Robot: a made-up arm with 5 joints.
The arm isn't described. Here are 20 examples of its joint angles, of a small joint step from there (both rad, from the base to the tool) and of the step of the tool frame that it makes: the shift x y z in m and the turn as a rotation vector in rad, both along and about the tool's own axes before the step.
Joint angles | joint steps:
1: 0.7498 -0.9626 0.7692 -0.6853 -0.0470 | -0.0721 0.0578 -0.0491 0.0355 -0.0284
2: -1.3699 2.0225 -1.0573 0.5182 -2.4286 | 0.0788 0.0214 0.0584 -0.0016 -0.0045
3: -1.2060 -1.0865 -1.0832 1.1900 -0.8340 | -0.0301 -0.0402 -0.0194 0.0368 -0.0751
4: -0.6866 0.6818 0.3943 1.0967 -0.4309 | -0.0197 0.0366 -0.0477 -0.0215 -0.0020
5: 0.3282 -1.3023 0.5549 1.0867 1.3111 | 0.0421 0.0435 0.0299 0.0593 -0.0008
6: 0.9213 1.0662 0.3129 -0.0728 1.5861 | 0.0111 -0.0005 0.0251 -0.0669 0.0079
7: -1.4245 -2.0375 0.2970 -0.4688 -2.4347 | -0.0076 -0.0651 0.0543 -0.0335 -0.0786
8: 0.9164 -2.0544 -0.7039 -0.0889 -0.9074 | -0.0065 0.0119 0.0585 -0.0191 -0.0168
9: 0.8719 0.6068 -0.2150 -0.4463 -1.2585 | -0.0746 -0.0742 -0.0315 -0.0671 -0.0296
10: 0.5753 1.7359 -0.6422 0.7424 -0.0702 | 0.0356 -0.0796 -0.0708 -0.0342 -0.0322
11: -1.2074 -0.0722 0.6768 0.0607 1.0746 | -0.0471 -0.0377 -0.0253 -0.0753 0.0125
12: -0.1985 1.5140 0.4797 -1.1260 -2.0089 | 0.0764 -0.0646 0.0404 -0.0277 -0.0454
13: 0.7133 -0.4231 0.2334 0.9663 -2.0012 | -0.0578 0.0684 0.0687 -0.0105 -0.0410
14: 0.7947 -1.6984 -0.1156 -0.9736 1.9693 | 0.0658 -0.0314 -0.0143 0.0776 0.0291
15: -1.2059 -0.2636 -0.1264 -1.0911 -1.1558 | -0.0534 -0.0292 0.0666 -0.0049 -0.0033
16: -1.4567 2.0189 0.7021 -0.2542 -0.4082 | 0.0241 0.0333 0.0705 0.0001 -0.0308
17: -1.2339 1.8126 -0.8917 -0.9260 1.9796 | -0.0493 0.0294 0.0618 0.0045 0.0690
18: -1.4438 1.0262 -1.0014 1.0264 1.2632 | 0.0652 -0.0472 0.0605 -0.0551 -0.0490
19: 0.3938 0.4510 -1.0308 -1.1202 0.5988 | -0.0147 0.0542 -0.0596 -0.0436 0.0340
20: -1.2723 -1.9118 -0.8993 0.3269 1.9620 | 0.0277 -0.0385 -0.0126 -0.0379 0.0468
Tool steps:
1: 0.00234 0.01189 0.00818 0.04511 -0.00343 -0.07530
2: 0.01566 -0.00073 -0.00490 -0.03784 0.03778 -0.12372
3: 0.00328 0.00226 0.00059 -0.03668 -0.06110 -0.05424
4: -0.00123 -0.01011 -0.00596 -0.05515 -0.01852 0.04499
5: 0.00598 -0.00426 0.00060 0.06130 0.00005 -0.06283
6: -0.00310 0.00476 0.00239 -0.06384 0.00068 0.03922
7: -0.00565 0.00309 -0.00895 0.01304 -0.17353 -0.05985
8: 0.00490 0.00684 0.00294 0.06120 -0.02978 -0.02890
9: -0.01059 -0.00657 0.00278 0.08715 -0.07787 0.11108
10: 0.00972 0.00058 0.00063 0.00947 -0.07487 -0.01859
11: -0.00660 0.00014 -0.00841 -0.10905 0.02263 0.06657
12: 0.00308 -0.00292 -0.02517 0.04732 -0.17712 -0.00274
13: 0.02105 -0.00799 0.01134 0.05065 0.06659 -0.04059
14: 0.01417 -0.00828 -0.00373 0.09200 0.06765 -0.04806
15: 0.00996 0.00870 -0.00387 0.06265 -0.10040 0.02887
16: 0.00808 0.01309 0.00733 0.07490 -0.05245 -0.04703
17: 0.00207 0.00316 0.00482 -0.00602 0.06804 0.00057
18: -0.01611 0.01196 0.00023 0.00423 0.05394 0.07887
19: -0.00885 0.00225 -0.01191 -0.02701 0.12536 0.05836
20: 0.00283 0.00001 0.00633 -0.00572 0.00656 -0.01575
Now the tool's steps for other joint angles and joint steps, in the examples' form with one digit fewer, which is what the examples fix.
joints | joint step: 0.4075 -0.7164 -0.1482 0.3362 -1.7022 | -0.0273 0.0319 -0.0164 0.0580 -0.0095
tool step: 0.0040 -0.0027 0.0064 -0.0335 0.0256 0.0209
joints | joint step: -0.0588 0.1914 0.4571 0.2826 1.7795 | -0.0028 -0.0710 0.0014 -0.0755 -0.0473
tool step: -0.0006 0.0011 0.0043 -0.1196 -0.1005 0.0083
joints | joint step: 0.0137 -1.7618 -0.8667 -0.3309 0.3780 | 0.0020 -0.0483 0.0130 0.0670 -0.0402
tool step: 0.0067 0.0004 0.0038 0.0258 -0.0878 -0.0867
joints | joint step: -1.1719 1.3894 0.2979 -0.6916 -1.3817 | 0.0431 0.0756 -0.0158 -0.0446 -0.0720
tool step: 0.0077 0.0052 0.0002 0.0013 -0.0412 -0.0691
